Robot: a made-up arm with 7 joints. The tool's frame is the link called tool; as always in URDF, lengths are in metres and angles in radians. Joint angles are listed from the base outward.
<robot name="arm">
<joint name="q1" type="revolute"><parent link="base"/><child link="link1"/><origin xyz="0 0 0.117"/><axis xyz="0 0 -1"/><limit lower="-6.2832" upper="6.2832"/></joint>
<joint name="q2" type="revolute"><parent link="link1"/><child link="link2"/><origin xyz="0 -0.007 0.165"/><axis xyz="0 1 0"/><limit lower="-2.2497" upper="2.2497"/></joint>
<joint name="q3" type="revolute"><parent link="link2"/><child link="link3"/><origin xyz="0 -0.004 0.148"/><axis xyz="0 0 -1"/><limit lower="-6.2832" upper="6.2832"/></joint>
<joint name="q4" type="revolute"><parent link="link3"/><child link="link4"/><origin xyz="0 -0.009 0.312"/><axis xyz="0 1 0"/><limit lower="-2.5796" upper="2.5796"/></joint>
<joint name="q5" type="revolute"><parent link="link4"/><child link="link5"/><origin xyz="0 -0.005 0.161"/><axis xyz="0 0 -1"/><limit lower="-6.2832" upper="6.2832"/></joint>
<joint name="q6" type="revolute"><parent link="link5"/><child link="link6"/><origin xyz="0 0 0.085"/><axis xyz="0 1 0"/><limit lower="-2.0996" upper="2.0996"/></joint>
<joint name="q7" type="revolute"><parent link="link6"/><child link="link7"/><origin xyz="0 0 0.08"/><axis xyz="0 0 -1"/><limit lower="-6.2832" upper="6.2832"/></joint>
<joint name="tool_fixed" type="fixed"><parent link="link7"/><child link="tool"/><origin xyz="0 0 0" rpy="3.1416 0 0"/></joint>
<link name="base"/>
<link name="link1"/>
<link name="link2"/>
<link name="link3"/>
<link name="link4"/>
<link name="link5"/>
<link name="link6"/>
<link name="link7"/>
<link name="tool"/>
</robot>
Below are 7 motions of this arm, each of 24 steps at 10 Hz.
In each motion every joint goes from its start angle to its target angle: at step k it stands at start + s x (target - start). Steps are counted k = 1, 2, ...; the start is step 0. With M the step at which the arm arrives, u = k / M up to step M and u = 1 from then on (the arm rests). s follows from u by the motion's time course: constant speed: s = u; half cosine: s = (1 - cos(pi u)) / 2; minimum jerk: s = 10 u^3 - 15 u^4 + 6 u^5.
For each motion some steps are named. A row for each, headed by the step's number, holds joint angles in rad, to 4 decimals.
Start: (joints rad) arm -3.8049 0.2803 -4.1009 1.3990 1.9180 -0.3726 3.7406
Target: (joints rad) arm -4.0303 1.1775 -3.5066 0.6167 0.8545 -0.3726 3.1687
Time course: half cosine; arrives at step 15
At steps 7, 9, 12, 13, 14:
7: -3.9058 0.6820 -3.8348 1.0487 1.4418 -0.3726 3.4845
9: -3.9524 0.8675 -3.7119 0.8870 1.2219 -0.3726 3.3663
12: -4.0088 1.0918 -3.5634 0.6914 0.9561 -0.3726 3.2233
13: -4.0206 1.1387 -3.5323 0.6505 0.9005 -0.3726 3.1934
14: -4.0278 1.1677 -3.5131 0.6252 0.8661 -0.3726 3.1749

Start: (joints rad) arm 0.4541 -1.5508 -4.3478 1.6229 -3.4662 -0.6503 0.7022
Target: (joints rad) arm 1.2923 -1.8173 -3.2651 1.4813 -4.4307 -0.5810 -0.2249
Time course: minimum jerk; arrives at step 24
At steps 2, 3, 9, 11, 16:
2: 0.4584 -1.5522 -4.3423 1.6222 -3.4711 -0.6499 0.6975
3: 0.4676 -1.5551 -4.3304 1.6206 -3.4817 -0.6492 0.6873
9: 0.6848 -1.6241 -4.0498 1.5839 -3.7316 -0.6312 0.4471
11: 0.8080 -1.6633 -3.8906 1.5631 -3.8734 -0.6210 0.3107
16: 1.1164 -1.7614 -3.4923 1.5110 -4.2283 -0.5955 -0.0303

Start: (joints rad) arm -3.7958 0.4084 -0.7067 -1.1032 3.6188 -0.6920 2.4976
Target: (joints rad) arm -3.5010 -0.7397 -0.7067 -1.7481 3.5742 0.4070 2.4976
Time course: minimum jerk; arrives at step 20
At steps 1, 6, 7, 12, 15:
1: -3.7955 0.4071 -0.7067 -1.1039 3.6187 -0.6907 2.4976
6: -3.7477 0.2212 -0.7067 -1.2084 3.6115 -0.5128 2.4976
7: -3.7265 0.1384 -0.7067 -1.2549 3.6083 -0.4335 2.4976
12: -3.5946 -0.3752 -0.7067 -1.5434 3.5884 0.0581 2.4976
15: -3.5315 -0.6209 -0.7067 -1.6813 3.5788 0.2932 2.4976

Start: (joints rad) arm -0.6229 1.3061 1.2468 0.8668 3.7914 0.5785 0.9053
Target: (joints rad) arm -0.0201 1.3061 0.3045 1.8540 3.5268 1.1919 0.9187
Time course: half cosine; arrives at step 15
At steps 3, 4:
3: -0.5653 1.3061 1.1568 0.9611 3.7661 0.6371 0.9066
4: -0.5232 1.3061 1.0909 1.0301 3.7476 0.6800 0.9075

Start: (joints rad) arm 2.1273 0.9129 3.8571 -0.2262 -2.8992 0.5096 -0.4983
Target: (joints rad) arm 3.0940 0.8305 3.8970 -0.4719 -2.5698 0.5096 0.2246
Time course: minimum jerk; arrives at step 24
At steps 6, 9, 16, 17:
6: 2.2274 0.9044 3.8612 -0.2516 -2.8651 0.5096 -0.4235
9: 2.3933 0.8902 3.8681 -0.2938 -2.8085 0.5096 -0.2994
16: 2.8911 0.8478 3.8886 -0.4203 -2.6389 0.5096 0.0729
17: 2.9468 0.8430 3.8909 -0.4345 -2.6199 0.5096 0.1146

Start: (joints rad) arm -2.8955 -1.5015 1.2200 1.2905 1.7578 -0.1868 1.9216
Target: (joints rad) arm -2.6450 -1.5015 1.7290 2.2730 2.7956 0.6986 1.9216
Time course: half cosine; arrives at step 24
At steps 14, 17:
14: -2.7378 -1.5015 1.5404 1.9089 2.4110 0.3705 1.9216
17: -2.6940 -1.5015 1.6294 2.0808 2.5926 0.5254 1.9216

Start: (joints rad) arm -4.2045 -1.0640 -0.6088 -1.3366 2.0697 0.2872 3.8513
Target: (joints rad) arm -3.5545 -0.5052 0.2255 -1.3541 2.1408 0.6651 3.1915
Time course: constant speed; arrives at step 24
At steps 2, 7, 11, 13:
2: -4.1503 -1.0174 -0.5393 -1.3381 2.0756 0.3187 3.7963
7: -4.0149 -0.9010 -0.3655 -1.3417 2.0904 0.3974 3.6589
11: -3.9066 -0.8079 -0.2264 -1.3446 2.1023 0.4604 3.5489
13: -3.8524 -0.7613 -0.1569 -1.3461 2.1082 0.4919 3.4939

